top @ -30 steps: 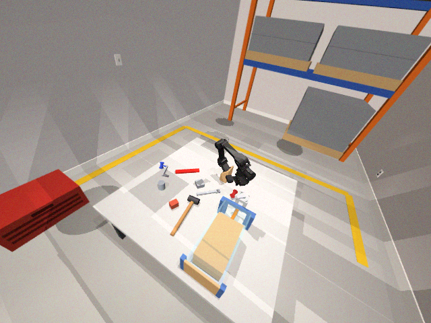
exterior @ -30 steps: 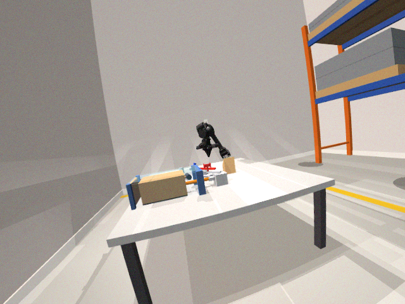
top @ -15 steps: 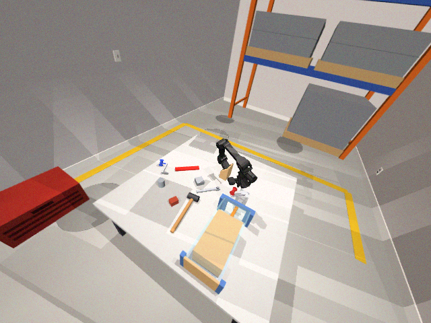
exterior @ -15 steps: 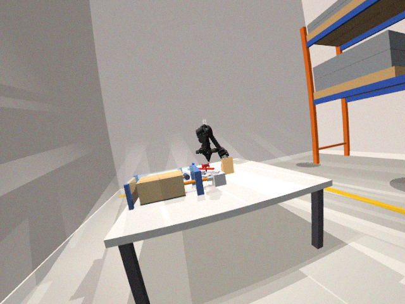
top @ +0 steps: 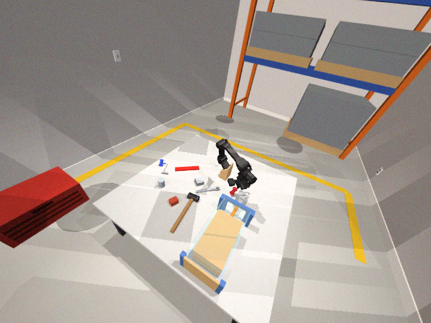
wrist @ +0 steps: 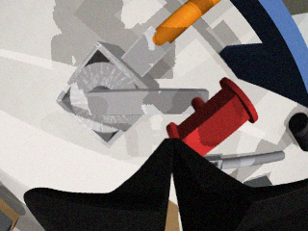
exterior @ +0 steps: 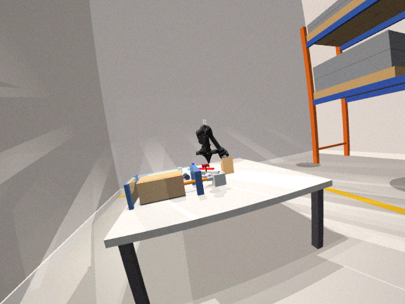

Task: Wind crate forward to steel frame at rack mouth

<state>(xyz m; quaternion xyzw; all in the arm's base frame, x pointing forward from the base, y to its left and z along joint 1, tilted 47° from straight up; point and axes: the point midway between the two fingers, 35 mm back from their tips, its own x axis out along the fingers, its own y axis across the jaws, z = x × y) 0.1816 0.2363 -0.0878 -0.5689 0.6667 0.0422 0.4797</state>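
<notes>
Now: gripper tip 4 cm above the red knob, 3 cm short of it and 1 cm to the left of it. Round my gripper tip: grey hand winch: 14 cm below, 7 cm behind, 4 cm to the left; frame: 11 cm ahead, 7 cm to the left, 6 cm below; red-knobbed winch handle: 6 cm below, 1 cm to the left.
</notes>
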